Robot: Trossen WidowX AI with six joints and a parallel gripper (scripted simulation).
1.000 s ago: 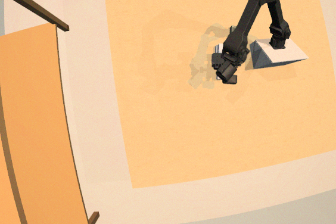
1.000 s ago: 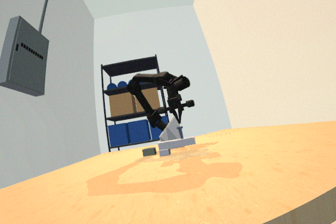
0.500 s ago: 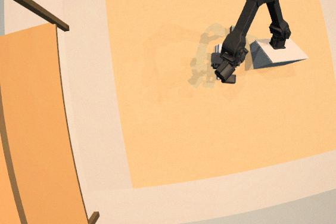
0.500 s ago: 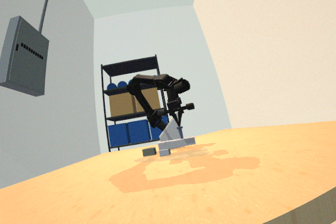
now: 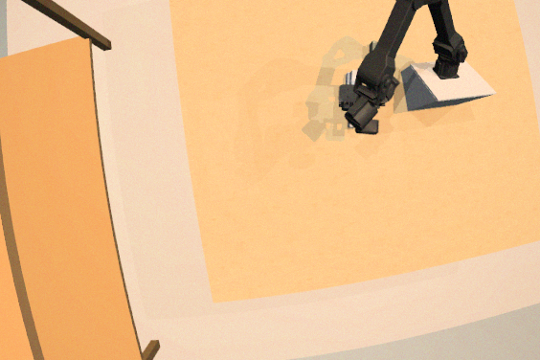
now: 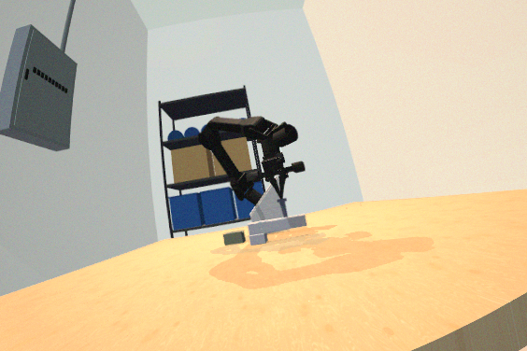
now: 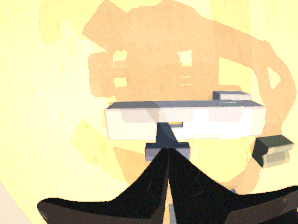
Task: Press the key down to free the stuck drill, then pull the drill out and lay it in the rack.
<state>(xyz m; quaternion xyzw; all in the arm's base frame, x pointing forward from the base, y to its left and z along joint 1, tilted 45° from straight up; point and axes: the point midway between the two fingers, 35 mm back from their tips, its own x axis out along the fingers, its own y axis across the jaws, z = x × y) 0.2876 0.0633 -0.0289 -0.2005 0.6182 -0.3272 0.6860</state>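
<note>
Now: the blue key 3 cm below my gripper tip. Round my gripper tip: grey block (9 cm below, 3 cm to the right, 1 cm behind); then dark box (18 cm to the right, 12 cm behind, 11 cm below); then drill shank (8 cm below, 5 cm to the right, 1 cm behind).
</note>
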